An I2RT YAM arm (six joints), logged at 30 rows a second.
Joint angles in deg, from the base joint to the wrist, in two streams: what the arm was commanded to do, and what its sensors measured. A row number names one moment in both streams.
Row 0, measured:
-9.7 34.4 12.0 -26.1 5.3 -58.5
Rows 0 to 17, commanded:
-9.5 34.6 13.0 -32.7 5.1 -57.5
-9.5 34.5 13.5 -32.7 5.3 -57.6
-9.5 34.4 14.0 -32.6 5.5 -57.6
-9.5 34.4 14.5 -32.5 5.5 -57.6
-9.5 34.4 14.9 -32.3 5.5 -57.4
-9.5 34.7 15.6 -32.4 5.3 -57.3
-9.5 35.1 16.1 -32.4 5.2 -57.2
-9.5 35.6 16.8 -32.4 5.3 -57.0
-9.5 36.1 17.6 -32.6 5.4 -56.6
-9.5 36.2 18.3 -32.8 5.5 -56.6
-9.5 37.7 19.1 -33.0 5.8 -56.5
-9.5 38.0 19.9 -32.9 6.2 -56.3
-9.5 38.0 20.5 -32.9 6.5 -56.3
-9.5 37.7 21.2 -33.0 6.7 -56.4
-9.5 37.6 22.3 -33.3 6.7 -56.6
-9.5 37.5 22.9 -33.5 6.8 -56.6
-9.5 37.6 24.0 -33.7 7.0 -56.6
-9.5 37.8 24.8 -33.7 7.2 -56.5
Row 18, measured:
-9.7 37.7 22.1 -31.2 6.8 -57.6
